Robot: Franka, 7 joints.
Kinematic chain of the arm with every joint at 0, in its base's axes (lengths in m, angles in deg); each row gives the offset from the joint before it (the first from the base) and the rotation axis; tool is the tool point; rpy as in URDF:
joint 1: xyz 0 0 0.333 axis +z
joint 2: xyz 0 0 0 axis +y
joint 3: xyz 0 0 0.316 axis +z
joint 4: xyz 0.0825 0 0 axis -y
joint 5: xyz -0.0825 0 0.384 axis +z
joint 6: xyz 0 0 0 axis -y
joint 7: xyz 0.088 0 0 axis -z
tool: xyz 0 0 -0.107 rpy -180 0 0
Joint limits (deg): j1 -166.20..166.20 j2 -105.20..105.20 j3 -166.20..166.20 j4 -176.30..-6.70 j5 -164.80..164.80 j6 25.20..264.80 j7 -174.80..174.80
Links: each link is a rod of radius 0.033 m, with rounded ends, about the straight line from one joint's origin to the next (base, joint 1, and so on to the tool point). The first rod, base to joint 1, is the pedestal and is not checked.
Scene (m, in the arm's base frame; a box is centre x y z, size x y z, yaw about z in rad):
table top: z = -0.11
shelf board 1: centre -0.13 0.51 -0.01 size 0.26 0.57 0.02 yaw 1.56
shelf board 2: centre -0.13 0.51 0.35 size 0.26 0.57 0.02 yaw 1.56
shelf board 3: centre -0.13 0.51 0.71 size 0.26 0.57 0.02 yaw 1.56
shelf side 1: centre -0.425 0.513 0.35 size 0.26 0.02 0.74 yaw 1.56
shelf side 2: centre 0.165 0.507 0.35 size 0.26 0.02 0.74 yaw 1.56
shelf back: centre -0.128 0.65 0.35 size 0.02 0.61 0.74 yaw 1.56
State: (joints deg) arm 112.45 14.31 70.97 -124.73 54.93 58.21 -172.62
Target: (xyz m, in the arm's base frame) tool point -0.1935 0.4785 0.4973
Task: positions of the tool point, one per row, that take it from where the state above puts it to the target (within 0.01 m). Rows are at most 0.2 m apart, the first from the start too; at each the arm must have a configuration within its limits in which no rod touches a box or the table.
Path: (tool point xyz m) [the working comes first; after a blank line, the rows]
Joints at the target: 69.33 9.23 32.16 -103.62 54.57 61.02 -172.62
Straight joint move there: touches shelf side 1.

1: -0.3997 0.0479 0.4108
2: -0.3178 0.1803 0.4434
3: -0.1960 0.2470 0.4973
4: -0.2070 0.3209 0.5000
5: -0.2072 0.3987 0.5003
6: -0.1936 0.4785 0.4974

